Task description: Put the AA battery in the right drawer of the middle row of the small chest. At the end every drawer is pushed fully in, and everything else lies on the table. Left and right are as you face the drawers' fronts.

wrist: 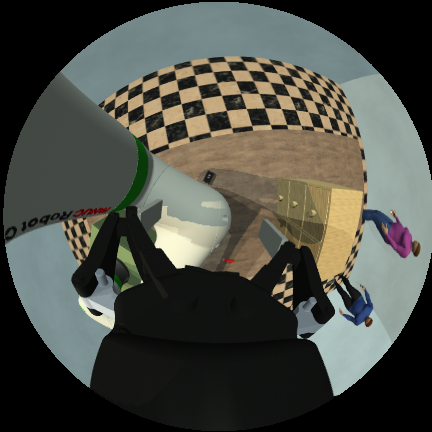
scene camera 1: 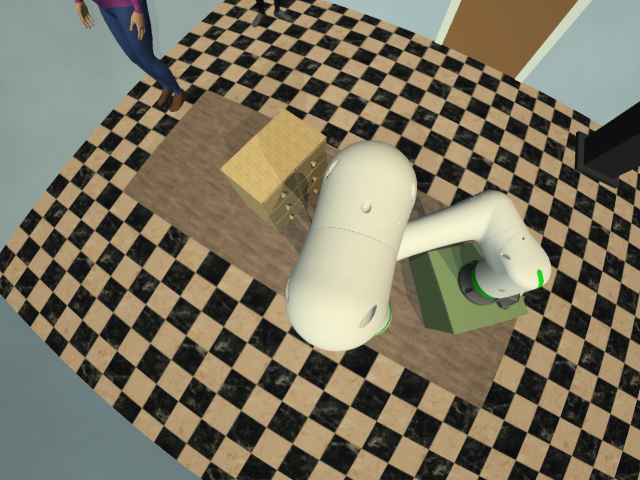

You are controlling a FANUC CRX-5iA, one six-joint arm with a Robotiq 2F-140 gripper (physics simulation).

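Places are measured from the arm's base along level axes (x left, y up, z ahead), in metres.
Pixels of known places: gripper, between the fingertips: (wrist: pixel 211 218); arm's base, origin of its link: (scene camera 1: pixel 479 282).
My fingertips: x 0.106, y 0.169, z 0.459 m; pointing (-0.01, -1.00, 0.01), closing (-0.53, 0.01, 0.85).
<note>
Ahead of a thing's pixels: the offset from my fingertips to its top centre. "spot": to the spot under its first point. Level surfaces: height alone.
The small wooden chest @(dx -0.223, dy -0.059, dz +0.318 m) (scene camera 1: pixel 273 152) (wrist: pixel 342 225) stands upright on the table, with two columns of three knobbed drawers. Its drawers look closed. The right drawer of the middle row @(spot: dx -0.256, dy -0.240, dz +0.210 m) (scene camera 1: pixel 311 181) shows beside the arm in the scene view; in the wrist view that side is shadowed. A small red object @(dx -0.340, dy -0.369, dz -0.051 m) (wrist: pixel 228 260), apparently the AA battery but too small to be sure, lies on the table in the wrist view. My gripper (wrist: pixel 211 218) is open and empty, above the table, apart from the red object and the chest. The arm hides it in the scene view.
A small dark block @(dx +0.041, dy -0.365, dz +0.003 m) (wrist: pixel 209 176) with two light dots lies on the table @(dy -0.383 m) (scene camera 1: pixel 206 206) (wrist: pixel 320 150) near the arm's outline. The green pedestal (scene camera 1: pixel 434 297) carries the robot base. The large white arm (scene camera 1: pixel 356 232) covers the middle of the scene view. People stand beyond the table.
</note>
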